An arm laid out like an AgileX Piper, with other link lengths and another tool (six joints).
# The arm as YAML. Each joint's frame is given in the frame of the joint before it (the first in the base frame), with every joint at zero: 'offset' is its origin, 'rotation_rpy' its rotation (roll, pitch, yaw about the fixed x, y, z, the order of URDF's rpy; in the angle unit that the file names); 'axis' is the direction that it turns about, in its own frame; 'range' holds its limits. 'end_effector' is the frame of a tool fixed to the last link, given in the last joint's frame.
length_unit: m
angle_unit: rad
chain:
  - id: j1
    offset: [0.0, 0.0, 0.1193]
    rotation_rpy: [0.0, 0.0, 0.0]
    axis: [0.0, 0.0, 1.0]
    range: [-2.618, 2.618]
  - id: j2
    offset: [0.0, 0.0, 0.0]
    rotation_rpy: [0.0, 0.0, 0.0]
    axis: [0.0, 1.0, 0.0]
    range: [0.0, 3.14]
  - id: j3
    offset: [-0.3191, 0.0, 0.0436]
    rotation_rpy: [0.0, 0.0, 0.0]
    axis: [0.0, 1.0, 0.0]
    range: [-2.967, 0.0]
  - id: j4
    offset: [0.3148, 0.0, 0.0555]
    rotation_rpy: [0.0, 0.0, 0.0]
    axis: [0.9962, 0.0, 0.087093]
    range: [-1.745, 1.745]
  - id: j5
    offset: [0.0, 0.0, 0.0]
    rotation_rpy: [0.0, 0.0, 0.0]
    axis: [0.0, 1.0, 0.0]
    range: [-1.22, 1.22]
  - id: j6
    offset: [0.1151, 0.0, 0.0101]
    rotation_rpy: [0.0, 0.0, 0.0]
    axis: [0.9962, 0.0, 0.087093]
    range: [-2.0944, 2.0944]
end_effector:
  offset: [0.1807, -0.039, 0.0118]
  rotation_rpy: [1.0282, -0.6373, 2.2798]
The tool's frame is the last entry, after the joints.
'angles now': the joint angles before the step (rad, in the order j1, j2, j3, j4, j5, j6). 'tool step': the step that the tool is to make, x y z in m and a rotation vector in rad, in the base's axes. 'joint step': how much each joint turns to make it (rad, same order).
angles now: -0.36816, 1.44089, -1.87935, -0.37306, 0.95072, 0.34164
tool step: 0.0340, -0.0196, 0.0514, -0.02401, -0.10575, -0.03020
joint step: 0.00000, 0.18013, -0.30839, -0.02002, 0.03206, 0.02857
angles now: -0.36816, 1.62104, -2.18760, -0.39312, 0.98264, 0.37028
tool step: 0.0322, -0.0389, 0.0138, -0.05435, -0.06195, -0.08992
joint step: 0.00014, 0.18584, -0.21473, -0.12517, -0.02019, 0.08348
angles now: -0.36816, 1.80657, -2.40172, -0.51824, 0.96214, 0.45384
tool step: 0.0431, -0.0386, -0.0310, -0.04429, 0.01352, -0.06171
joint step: -0.00681, 0.17822, -0.11927, -0.10424, -0.04413, 0.05793
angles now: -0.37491, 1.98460, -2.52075, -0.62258, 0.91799, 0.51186
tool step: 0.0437, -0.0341, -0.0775, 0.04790, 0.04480, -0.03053
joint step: -0.02193, 0.15016, -0.03039, -0.02370, -0.03550, 0.06815
